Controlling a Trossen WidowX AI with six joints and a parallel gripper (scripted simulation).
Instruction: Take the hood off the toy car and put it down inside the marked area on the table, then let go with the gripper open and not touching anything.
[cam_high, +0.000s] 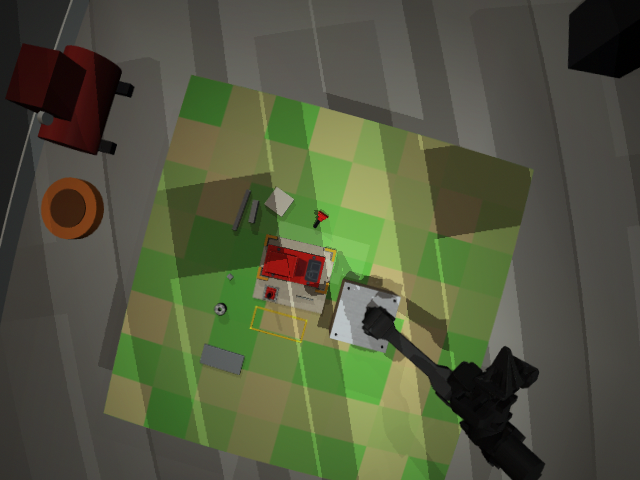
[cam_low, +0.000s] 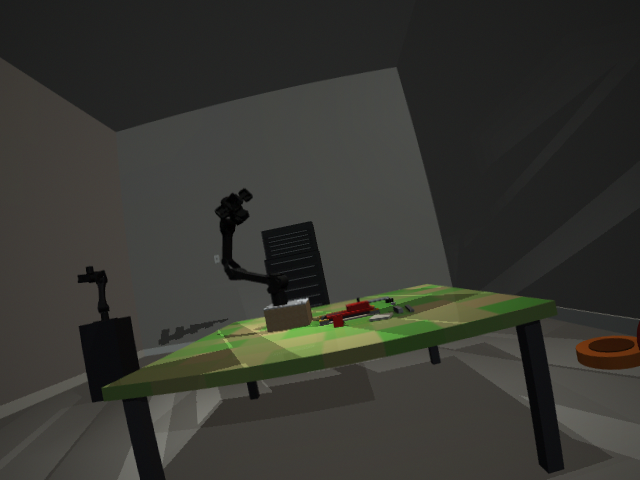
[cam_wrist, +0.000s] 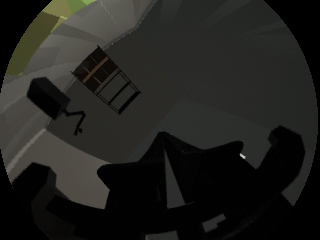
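Right now the red hood is 590 mm below my gripper tip, 440 mm ahead of it and 50 mm to the right of it. From my gripper tip the other things lie so: grey plate (630 mm below, 620 mm ahead, 320 mm to the left); beige panel (630 mm below, 480 mm ahead, 260 mm to the right).
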